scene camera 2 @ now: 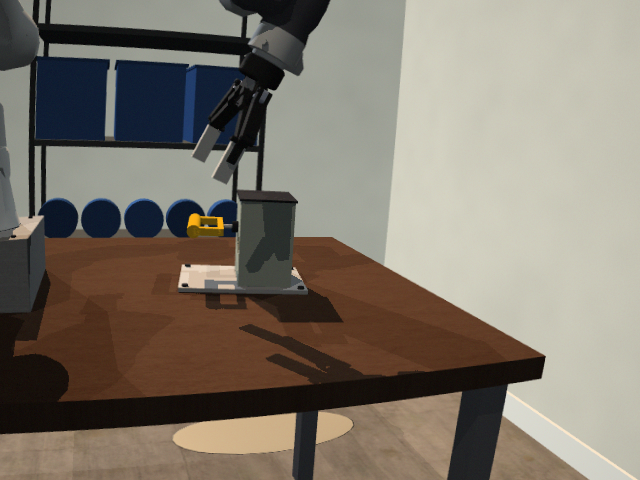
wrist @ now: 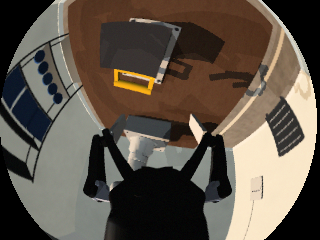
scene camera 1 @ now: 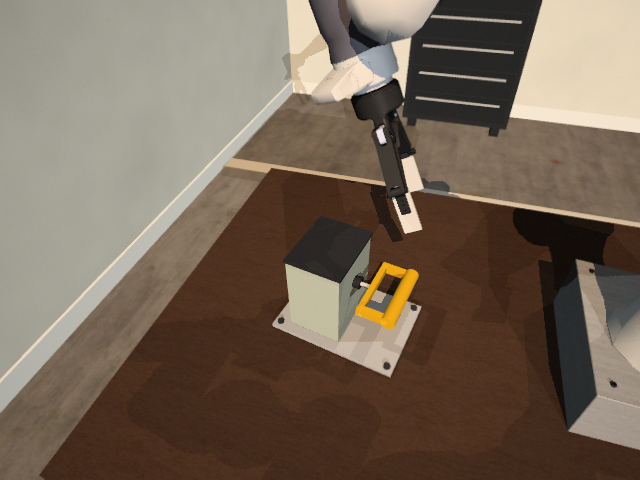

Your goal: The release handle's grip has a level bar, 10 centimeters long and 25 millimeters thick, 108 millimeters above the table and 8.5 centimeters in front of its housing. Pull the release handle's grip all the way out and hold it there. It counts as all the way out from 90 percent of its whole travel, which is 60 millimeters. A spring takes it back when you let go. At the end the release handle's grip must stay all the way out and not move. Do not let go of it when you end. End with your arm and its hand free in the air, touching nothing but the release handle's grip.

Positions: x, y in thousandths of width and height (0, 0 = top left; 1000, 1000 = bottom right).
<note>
In view: my gripper (scene camera 2: 324, 353), a pale housing (scene camera 1: 507, 564) and a baseplate (scene camera 1: 576, 716).
My gripper is seen too in the wrist view (wrist: 492, 498) and in scene camera 1 (scene camera 1: 649, 434). The pale housing also shows in scene camera 2 (scene camera 2: 418, 459) and in the wrist view (wrist: 433, 198). The baseplate shows as well in scene camera 2 (scene camera 2: 305, 580).
</note>
